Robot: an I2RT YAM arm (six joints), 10 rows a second.
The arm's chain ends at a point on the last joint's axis. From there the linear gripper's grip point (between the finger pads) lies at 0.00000 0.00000 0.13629 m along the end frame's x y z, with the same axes.
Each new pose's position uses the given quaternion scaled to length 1; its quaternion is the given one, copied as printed.
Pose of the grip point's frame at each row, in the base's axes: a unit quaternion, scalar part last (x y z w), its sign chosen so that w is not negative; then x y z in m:
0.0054 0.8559 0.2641 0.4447 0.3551 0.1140 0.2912
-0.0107 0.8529 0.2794 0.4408 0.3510 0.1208 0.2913
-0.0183 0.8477 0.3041 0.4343 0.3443 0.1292 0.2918
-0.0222 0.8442 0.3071 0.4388 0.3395 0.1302 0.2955
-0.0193 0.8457 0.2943 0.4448 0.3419 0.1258 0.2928
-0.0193 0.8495 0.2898 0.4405 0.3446 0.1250 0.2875
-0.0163 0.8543 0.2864 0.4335 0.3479 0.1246 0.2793
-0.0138 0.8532 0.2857 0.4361 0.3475 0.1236 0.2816
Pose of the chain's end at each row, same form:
0.0054 0.8559 0.2641 0.4447 0.2510 0.0530 0.3546
-0.0107 0.8529 0.2794 0.4408 0.2493 0.0546 0.3533
-0.0183 0.8477 0.3041 0.4343 0.2455 0.0568 0.3515
-0.0222 0.8442 0.3071 0.4388 0.2404 0.0569 0.3536
-0.0193 0.8457 0.2943 0.4448 0.2409 0.0556 0.3516
-0.0193 0.8495 0.2898 0.4405 0.2441 0.0556 0.3480
-0.0163 0.8543 0.2864 0.4335 0.2482 0.0560 0.3420
-0.0138 0.8532 0.2857 0.4361 0.2471 0.0555 0.3438

